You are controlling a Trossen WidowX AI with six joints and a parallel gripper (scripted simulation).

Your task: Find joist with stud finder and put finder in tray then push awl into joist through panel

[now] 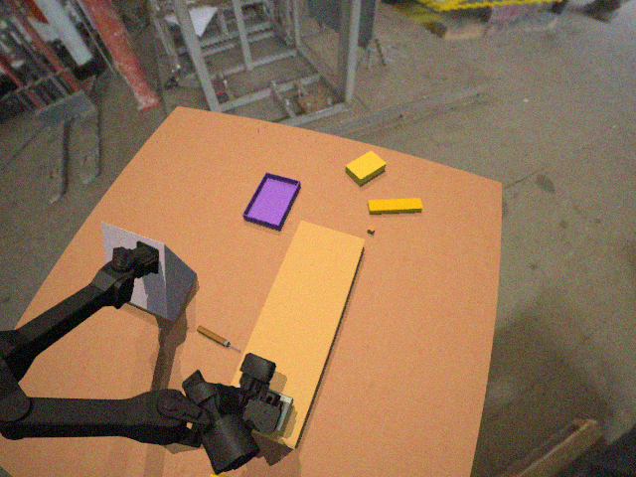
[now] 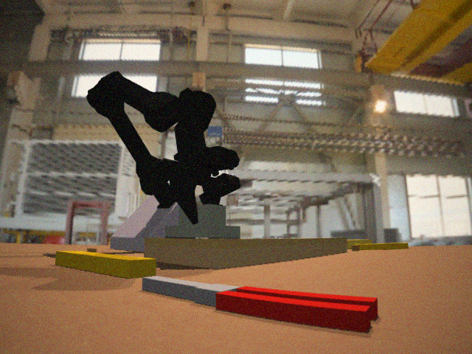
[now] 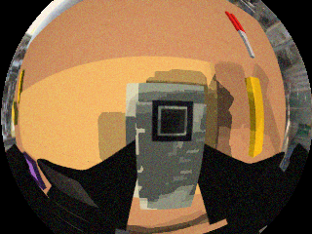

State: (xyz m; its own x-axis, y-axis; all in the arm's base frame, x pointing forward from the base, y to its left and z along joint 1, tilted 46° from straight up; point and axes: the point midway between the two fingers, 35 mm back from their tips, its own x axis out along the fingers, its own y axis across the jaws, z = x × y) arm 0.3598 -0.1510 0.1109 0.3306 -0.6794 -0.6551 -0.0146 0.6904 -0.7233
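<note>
The purple tray lies 210 mm behind my gripper tip, 510 mm to the left of it and 50 mm below it. From my gripper tip the other things lie so: stud finder (10 mm ahead, 20 mm above); then yellow block (10 mm ahead, 720 mm to the left, 50 mm below); then awl (160 mm behind, 90 mm to the left, 60 mm below).
</note>
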